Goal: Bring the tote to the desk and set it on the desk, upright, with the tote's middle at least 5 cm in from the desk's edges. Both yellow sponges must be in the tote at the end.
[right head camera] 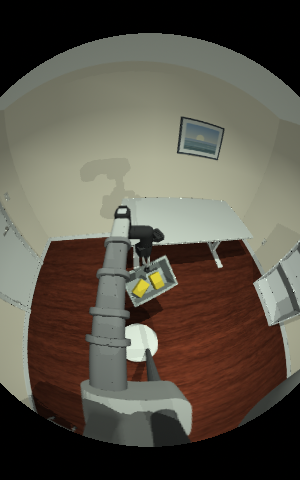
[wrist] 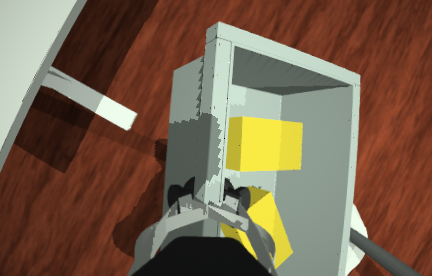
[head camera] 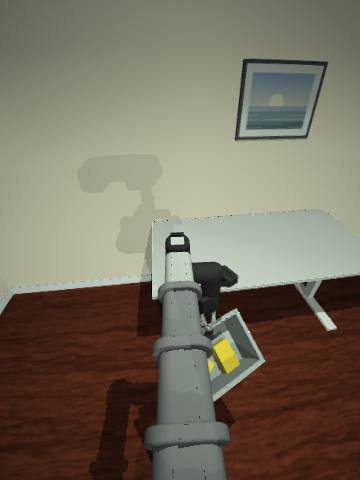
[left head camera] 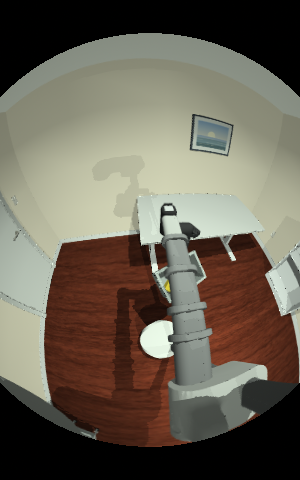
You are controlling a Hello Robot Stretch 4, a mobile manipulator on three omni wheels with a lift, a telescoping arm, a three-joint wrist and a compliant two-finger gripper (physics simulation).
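Places are measured from the robot's base along level axes (x ahead, y left, z up), in centimetres.
Where they show: gripper, fingertip midpoint: (right head camera: 144,268) (wrist: 208,193) (head camera: 205,334); robot's base at its link origin: (right head camera: 137,341) (left head camera: 160,338).
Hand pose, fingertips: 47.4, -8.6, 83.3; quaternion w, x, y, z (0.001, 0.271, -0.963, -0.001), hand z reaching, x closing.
Note:
Each offset is from my fingertips to the top centre of the thing, as dx, dy, dz. Level surfaces: height alone.
The grey tote (head camera: 251,336) (right head camera: 172,271) (wrist: 215,90) hangs above the floor in front of the desk's near edge, near its left end, open side up. My gripper (head camera: 207,329) (right head camera: 146,268) (wrist: 208,193) is shut on the tote's long wall nearest the desk, one finger on each side. One yellow sponge {-3.4, -7.2, -5.2} (head camera: 226,356) (right head camera: 156,280) (wrist: 267,145) lies in the tote. The other yellow sponge {-8.8, +3.1, -4.7} (right head camera: 140,288) (wrist: 274,225) lies beside it, partly behind the fingers in the wrist view and mostly behind the arm in the head view. The white desk {dz -14.0} (head camera: 280,245) (left head camera: 220,212) (right head camera: 192,217) stands against the wall.
The arm's end reaches over the desk's left part. A desk leg (head camera: 316,306) (wrist: 116,111) ends in a foot on the floor. A white shelf unit (right head camera: 264,302) stands at the right. A round white disc (right head camera: 141,342) shows beneath the arm. A picture (head camera: 280,102) hangs above the desk.

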